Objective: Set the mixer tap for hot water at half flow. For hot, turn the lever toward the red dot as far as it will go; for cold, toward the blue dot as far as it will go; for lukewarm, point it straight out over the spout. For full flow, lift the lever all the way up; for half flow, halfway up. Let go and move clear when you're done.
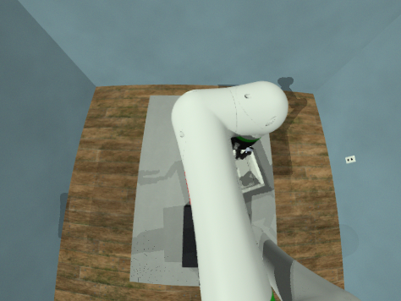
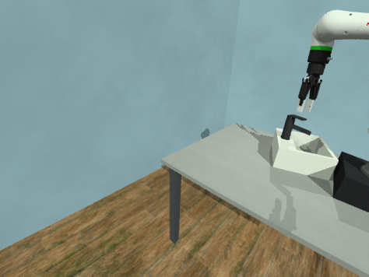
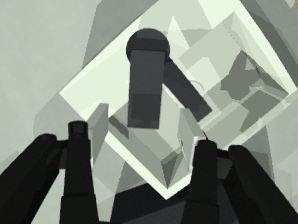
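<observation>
Right now my hand is 70 mm above the lever, 20 mm short of it and 10 mm to the left of it. The rest, counted from my hand: white basin: 300 mm below, 70 mm behind, 50 mm to the right.
</observation>
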